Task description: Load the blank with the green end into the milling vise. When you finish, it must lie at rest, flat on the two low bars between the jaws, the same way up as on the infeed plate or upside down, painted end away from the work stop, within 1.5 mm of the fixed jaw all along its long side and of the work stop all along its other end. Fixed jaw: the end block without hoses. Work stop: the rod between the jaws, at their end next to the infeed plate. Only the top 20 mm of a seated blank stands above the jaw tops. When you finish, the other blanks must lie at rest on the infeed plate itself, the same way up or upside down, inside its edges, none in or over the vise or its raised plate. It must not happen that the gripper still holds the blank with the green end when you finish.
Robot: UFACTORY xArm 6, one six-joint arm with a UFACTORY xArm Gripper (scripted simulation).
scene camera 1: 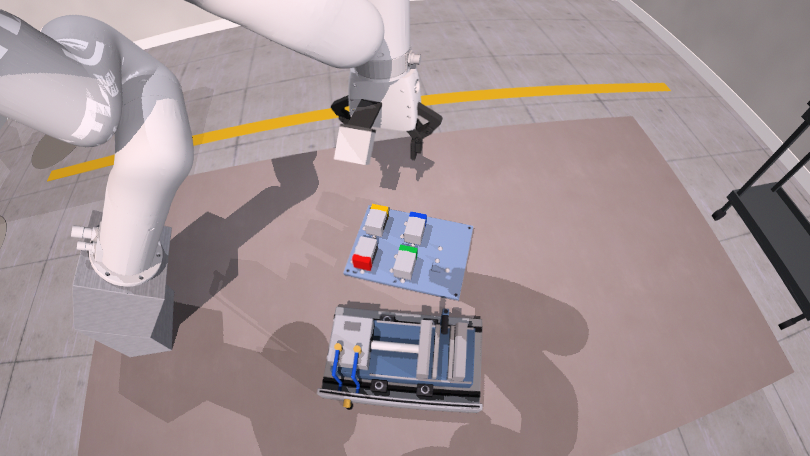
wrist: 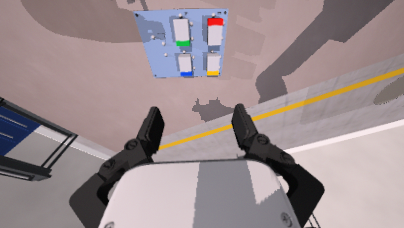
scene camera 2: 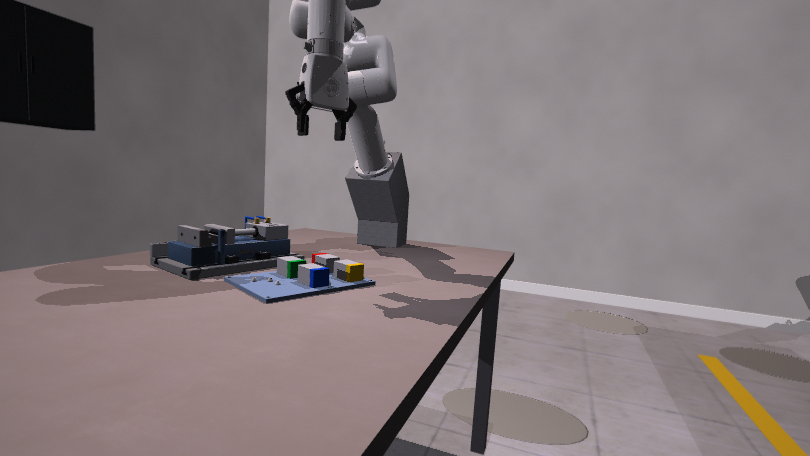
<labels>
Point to a fixed jaw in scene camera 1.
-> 460, 343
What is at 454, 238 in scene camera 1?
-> A blue infeed plate.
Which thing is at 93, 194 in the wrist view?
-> My gripper.
</labels>
